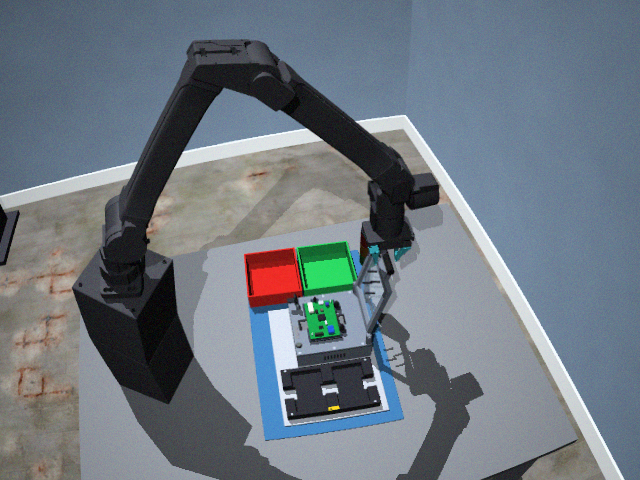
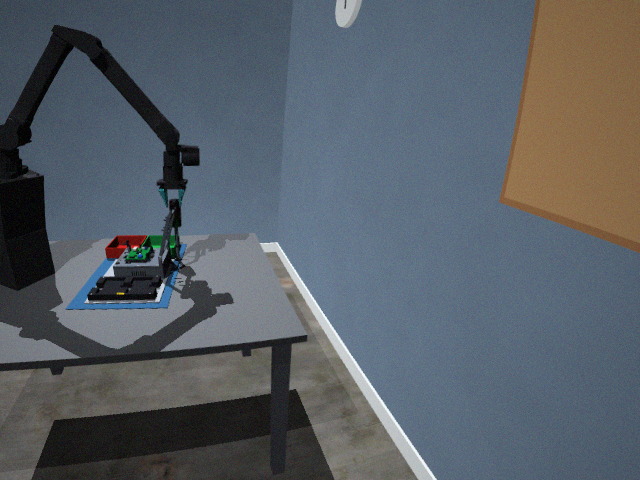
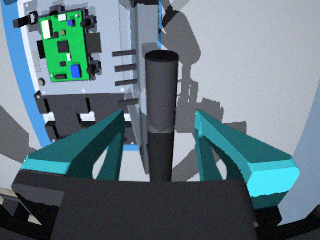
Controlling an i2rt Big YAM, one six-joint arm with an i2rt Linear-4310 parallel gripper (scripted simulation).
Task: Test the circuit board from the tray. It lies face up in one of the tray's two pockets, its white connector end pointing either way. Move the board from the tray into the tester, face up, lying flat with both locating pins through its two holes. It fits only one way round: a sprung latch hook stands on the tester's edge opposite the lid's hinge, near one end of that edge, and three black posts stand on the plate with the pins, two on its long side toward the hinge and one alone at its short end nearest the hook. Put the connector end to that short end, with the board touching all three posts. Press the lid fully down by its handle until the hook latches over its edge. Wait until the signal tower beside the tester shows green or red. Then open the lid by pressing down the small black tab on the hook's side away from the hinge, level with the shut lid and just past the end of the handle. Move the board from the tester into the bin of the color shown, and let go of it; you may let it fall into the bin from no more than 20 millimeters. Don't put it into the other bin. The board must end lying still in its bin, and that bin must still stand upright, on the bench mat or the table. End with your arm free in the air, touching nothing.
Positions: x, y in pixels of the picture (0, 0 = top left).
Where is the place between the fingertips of my gripper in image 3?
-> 159, 118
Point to a red bin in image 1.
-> At 271, 271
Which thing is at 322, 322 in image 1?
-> A green circuit board.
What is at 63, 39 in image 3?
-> A green circuit board.
